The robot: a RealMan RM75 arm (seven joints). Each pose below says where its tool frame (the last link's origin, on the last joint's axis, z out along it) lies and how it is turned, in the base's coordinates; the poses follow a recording.
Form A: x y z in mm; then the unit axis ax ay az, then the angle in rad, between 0 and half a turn.
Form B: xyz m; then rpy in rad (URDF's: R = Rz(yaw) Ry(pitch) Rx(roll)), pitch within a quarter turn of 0, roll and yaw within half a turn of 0. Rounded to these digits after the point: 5 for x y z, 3 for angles.
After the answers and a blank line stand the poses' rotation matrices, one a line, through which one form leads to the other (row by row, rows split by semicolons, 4 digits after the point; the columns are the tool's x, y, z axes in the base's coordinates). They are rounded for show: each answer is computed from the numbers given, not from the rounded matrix.
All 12 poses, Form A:
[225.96, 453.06, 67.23, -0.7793, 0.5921, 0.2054, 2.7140]
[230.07, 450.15, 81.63, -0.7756, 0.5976, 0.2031, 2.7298]
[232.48, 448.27, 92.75, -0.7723, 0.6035, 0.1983, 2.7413]
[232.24, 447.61, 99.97, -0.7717, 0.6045, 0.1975, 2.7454]
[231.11, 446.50, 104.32, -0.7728, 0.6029, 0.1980, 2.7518]
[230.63, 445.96, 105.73, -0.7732, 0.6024, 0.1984, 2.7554]
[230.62, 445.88, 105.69, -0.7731, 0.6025, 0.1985, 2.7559]
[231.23, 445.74, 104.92, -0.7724, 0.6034, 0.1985, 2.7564]
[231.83, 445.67, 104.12, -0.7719, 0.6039, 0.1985, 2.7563]
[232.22, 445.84, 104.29, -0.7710, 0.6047, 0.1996, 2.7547]
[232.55, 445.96, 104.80, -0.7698, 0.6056, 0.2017, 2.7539]
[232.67, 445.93, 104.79, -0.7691, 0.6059, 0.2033, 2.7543]
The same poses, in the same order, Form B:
[0.22596, 0.45306, 0.06723, -3.032, 0.584, -1.267]
[0.23007, 0.45015, 0.08163, -3.049, 0.572, -1.286]
[0.23248, 0.44827, 0.09275, -3.058, 0.558, -1.303]
[0.23224, 0.44761, 0.09997, -3.061, 0.554, -1.306]
[0.23111, 0.44650, 0.10432, -3.067, 0.551, -1.304]
[0.23063, 0.44596, 0.10573, -3.070, 0.550, -1.304]
[0.23062, 0.44588, 0.10569, -3.071, 0.550, -1.304]
[0.23123, 0.44574, 0.10492, -3.072, 0.549, -1.307]
[0.23183, 0.44567, 0.10412, -3.072, 0.549, -1.308]
[0.23222, 0.44584, 0.10429, -3.073, 0.552, -1.311]
[0.23255, 0.44596, 0.10480, -3.076, 0.556, -1.314]
[0.23267, 0.44593, 0.10479, -3.079, 0.559, -1.316]

0.2499 -0.9664 -0.0602; -0.7961 -0.2404 0.5554; -0.5512 -0.0909 -0.8294
0.2365 -0.9696 -0.0627; -0.8070 -0.2320 0.5431; -0.5411 -0.0778 -0.8373
0.2248 -0.9726 -0.0590; -0.8181 -0.2213 0.5309; -0.5294 -0.0711 -0.8454
0.2224 -0.9731 -0.0597; -0.8207 -0.2200 0.5274; -0.5263 -0.0683 -0.8475
0.2248 -0.9722 -0.0655; -0.8217 -0.2252 0.5235; -0.5237 -0.0639 -0.8495
0.2252 -0.9719 -0.0686; -0.8224 -0.2274 0.5214; -0.5224 -0.0610 -0.8505
0.2248 -0.9720 -0.0690; -0.8226 -0.2273 0.5212; -0.5223 -0.0604 -0.8506
0.2227 -0.9725 -0.0687; -0.8233 -0.2253 0.5210; -0.5221 -0.0595 -0.8508
0.2214 -0.9728 -0.0683; -0.8236 -0.2240 0.5211; -0.5222 -0.0591 -0.8508
0.2189 -0.9734 -0.0683; -0.8227 -0.2217 0.5234; -0.5246 -0.0584 -0.8493
0.2154 -0.9740 -0.0701; -0.8215 -0.2195 0.5262; -0.5280 -0.0558 -0.8474
0.2133 -0.9743 -0.0723; -0.8207 -0.2189 0.5277; -0.5300 -0.0532 -0.8463

